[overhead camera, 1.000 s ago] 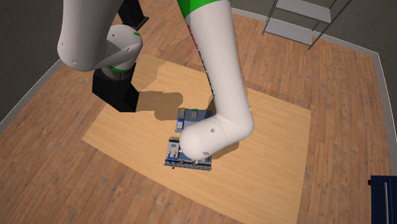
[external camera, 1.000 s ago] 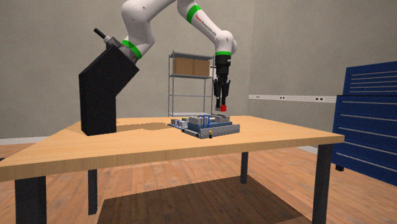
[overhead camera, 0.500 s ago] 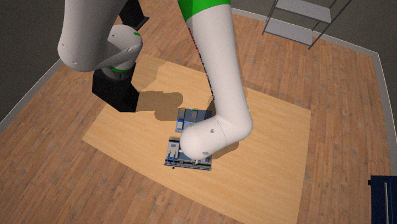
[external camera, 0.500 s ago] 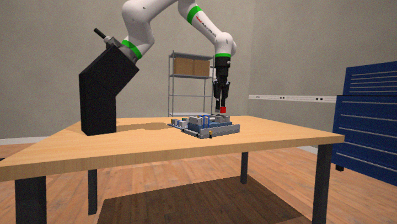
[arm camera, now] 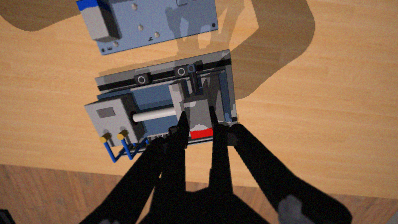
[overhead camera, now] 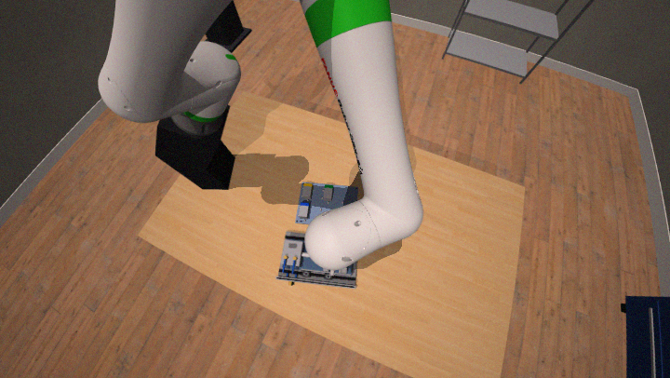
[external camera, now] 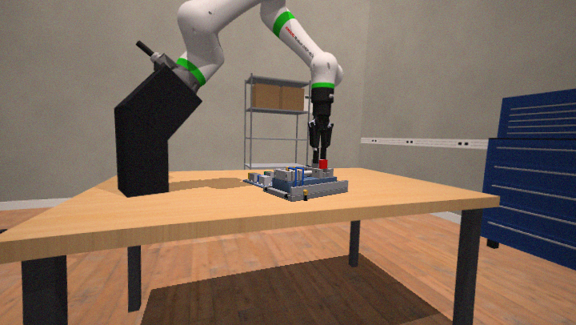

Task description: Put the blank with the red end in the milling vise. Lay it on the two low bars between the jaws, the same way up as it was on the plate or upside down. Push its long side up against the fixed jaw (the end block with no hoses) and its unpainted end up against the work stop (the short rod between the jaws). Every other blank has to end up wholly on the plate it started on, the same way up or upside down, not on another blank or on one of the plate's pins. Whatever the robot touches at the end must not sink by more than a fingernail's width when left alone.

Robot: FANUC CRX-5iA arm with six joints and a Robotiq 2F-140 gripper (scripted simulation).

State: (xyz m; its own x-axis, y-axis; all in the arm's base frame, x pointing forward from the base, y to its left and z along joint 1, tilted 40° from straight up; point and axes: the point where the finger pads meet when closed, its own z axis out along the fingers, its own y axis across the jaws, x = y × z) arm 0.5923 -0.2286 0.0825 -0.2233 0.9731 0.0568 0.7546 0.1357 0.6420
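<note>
The red-ended blank lies 3 cm below my hand. Round my hand: work stop rod 6 cm below, 5 cm to the left, 1 cm behind; blue-ended blank 20 cm behind, 14 cm to the left, 12 cm below; fixed jaw 7 cm below, 3 cm ahead, 1 cm to the left.
</note>
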